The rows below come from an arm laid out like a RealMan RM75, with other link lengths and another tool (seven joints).
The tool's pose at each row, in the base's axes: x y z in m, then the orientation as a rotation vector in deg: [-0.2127, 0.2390, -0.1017, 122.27, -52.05, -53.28]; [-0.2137, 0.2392, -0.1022, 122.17, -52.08, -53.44]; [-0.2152, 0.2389, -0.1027, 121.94, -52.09, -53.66]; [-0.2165, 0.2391, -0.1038, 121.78, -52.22, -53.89]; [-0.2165, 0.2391, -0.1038, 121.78, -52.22, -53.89]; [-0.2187, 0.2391, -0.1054, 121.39, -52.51, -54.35]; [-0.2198, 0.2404, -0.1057, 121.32, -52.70, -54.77]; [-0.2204, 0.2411, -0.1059, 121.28, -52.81, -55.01]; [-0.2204, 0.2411, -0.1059, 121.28, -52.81, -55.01]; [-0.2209, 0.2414, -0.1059, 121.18, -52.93, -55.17]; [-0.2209, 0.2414, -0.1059, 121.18, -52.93, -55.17]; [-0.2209, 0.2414, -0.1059, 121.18, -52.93, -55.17]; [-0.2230, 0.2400, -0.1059, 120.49, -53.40, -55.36]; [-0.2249, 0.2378, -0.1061, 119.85, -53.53, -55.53]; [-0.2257, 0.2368, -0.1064, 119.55, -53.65, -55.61]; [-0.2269, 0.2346, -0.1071, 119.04, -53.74, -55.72]
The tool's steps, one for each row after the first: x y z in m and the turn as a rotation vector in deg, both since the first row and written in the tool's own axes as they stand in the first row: [-0.0005, -0.0002, 0.0010, -0.07, -0.13, 0.01]; [-0.0008, 0.0001, 0.0026, -0.25, -0.30, 0.06]; [-0.0013, -0.0004, 0.0041, -0.31, -0.51, 0.12]; [-0.0013, -0.0004, 0.0041, -0.31, -0.51, 0.12]; [-0.0018, -0.0008, 0.0068, -0.48, -0.96, 0.31]; [-0.0033, -0.0014, 0.0074, -0.45, -1.33, 0.29]; [-0.0041, -0.0018, 0.0078, -0.43, -1.54, 0.29]; [-0.0041, -0.0018, 0.0078, -0.43, -1.54, 0.29]; [-0.0046, -0.0018, 0.0081, -0.45, -1.70, 0.34]; [-0.0046, -0.0018, 0.0081, -0.45, -1.70, 0.34]; [-0.0046, -0.0018, 0.0081, -0.45, -1.70, 0.34]; [-0.0046, -0.0003, 0.0102, -0.76, -2.02, 0.86]; [-0.0038, 0.0014, 0.0124, -1.19, -2.22, 1.19]; [-0.0033, 0.0021, 0.0135, -1.37, -2.33, 1.37]; [-0.0019, 0.0032, 0.0154, -1.73, -2.46, 1.64]
